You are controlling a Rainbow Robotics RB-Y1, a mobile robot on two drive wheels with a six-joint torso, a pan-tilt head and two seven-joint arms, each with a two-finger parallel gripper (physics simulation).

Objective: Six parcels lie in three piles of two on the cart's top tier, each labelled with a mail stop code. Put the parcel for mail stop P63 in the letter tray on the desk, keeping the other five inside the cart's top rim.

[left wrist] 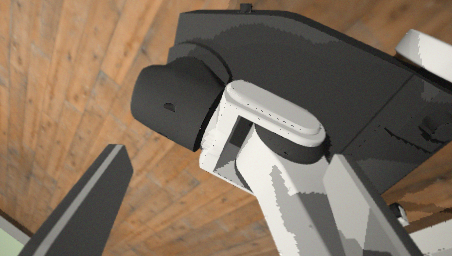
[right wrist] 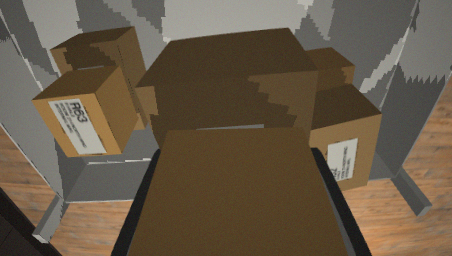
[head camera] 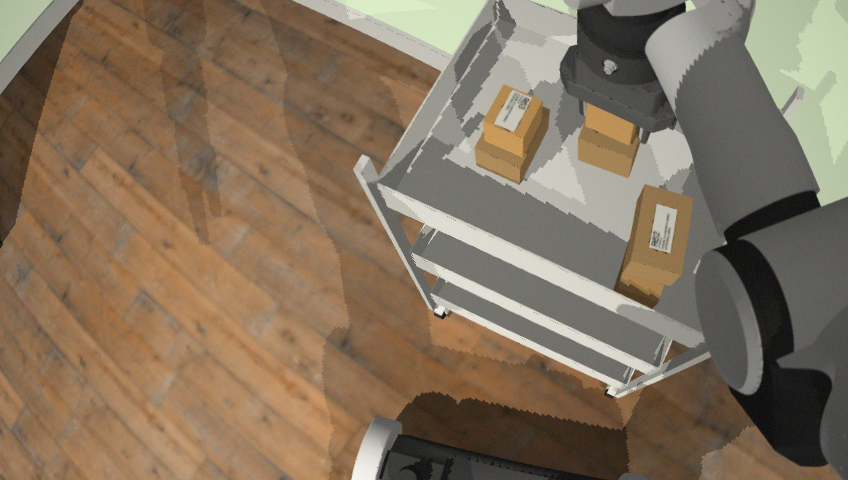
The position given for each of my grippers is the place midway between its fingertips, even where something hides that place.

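Note:
I can see my left gripper (left wrist: pixel 228 162). My right gripper (head camera: pixel 615 122) is visible to me as well, and the right wrist view (right wrist: pixel 237 161) shows it too. There is also a white three-tier cart (head camera: pixel 537 263), and I find the cart in the right wrist view (right wrist: pixel 395 56) as well.

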